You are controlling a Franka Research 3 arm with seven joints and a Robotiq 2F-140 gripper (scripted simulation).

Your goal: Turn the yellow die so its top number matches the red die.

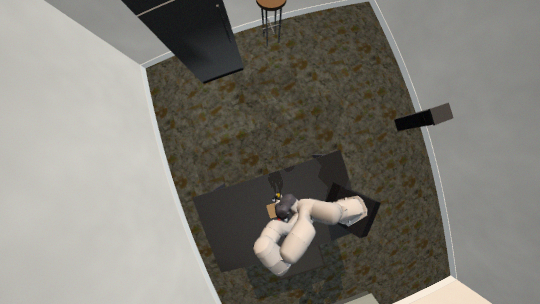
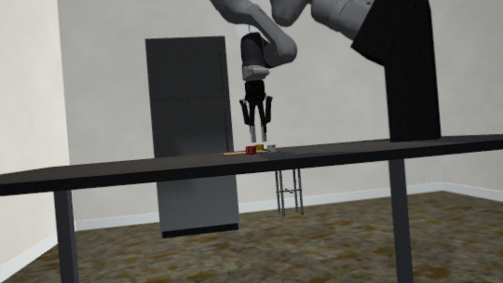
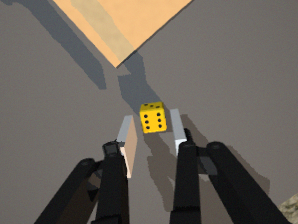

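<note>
My gripper is now 5 cm above the yellow die. From my hand the other things lie so: white die 11 cm ahead, 24 cm to the left, 5 cm below; then red die 15 cm ahead, 19 cm to the left, 5 cm below; then tan mat 12 cm ahead, 9 cm to the left, 6 cm below.
</note>
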